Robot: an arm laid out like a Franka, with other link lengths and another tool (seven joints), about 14 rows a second.
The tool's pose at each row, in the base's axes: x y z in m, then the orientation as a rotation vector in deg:
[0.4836, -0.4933, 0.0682, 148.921, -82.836, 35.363]
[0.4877, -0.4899, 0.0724, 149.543, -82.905, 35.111]
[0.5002, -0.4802, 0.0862, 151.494, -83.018, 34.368]
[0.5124, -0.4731, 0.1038, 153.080, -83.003, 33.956]
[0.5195, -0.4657, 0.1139, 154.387, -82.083, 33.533]
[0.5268, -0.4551, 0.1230, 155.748, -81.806, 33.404]
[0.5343, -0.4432, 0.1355, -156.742, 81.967, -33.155]
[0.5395, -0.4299, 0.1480, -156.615, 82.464, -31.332]
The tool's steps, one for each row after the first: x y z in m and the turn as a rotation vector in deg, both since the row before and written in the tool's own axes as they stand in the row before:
[0.0009, -0.0057, -0.0036, 0.359, -0.463, -0.063]
[0.0035, -0.0172, -0.0115, 1.129, -1.400, -0.254]
[0.0067, -0.0162, -0.0142, 0.988, -1.018, -0.255]
[0.0011, -0.0114, -0.0088, 0.535, -0.670, -0.793]
[-0.0016, -0.0133, -0.0083, 0.894, -0.703, -0.365]
[-0.0014, -0.0149, -0.0114, 0.754, -0.698, -0.021]
[-0.0039, -0.0140, -0.0122, -0.405, -1.093, 0.352]

